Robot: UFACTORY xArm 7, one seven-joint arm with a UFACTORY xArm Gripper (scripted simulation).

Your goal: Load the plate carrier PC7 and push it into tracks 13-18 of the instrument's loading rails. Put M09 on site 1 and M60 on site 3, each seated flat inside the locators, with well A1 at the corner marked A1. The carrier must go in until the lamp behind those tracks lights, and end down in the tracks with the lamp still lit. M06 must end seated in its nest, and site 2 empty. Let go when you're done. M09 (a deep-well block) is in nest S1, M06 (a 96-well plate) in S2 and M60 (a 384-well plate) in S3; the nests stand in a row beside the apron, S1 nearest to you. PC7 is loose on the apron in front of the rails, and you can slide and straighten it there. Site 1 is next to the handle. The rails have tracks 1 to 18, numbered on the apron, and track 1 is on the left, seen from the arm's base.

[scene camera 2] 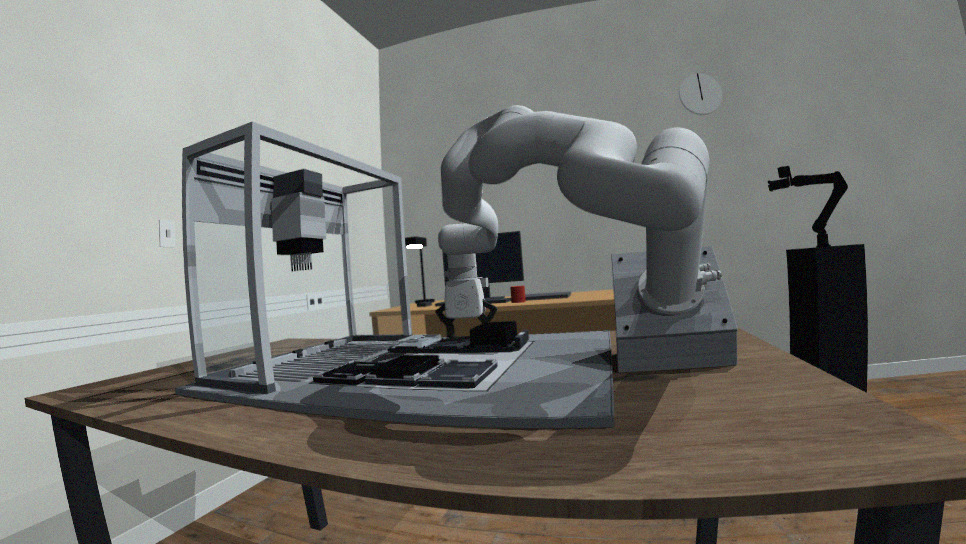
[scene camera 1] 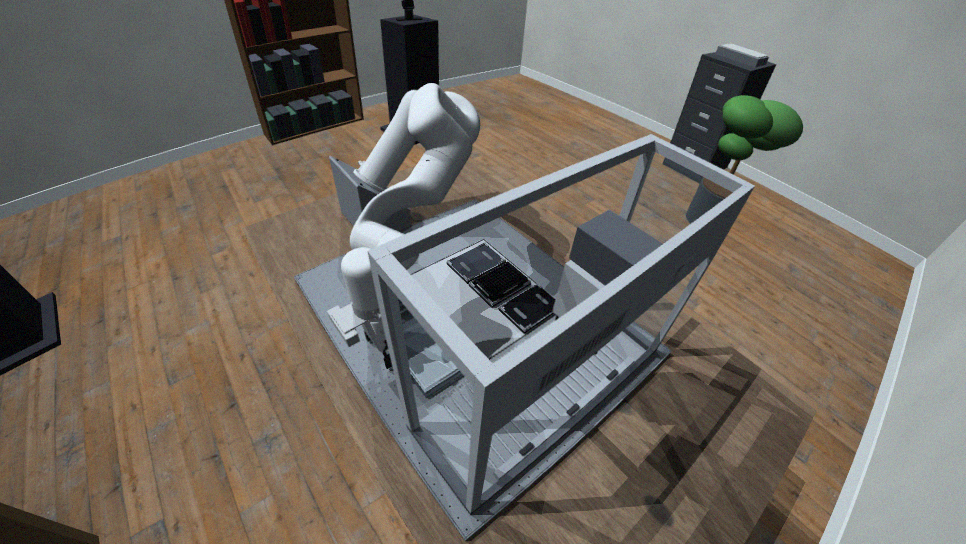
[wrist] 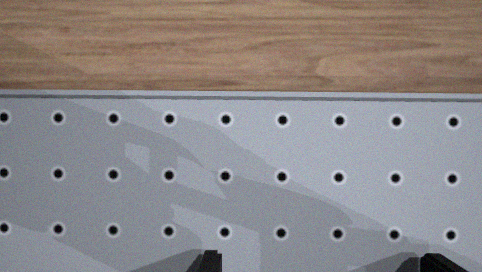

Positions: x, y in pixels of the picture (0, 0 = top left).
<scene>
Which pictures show the plate M06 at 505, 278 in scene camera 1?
Scene camera 2 and scene camera 1 only.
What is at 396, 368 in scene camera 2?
A plate M06.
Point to a post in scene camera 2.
397, 187
</scene>
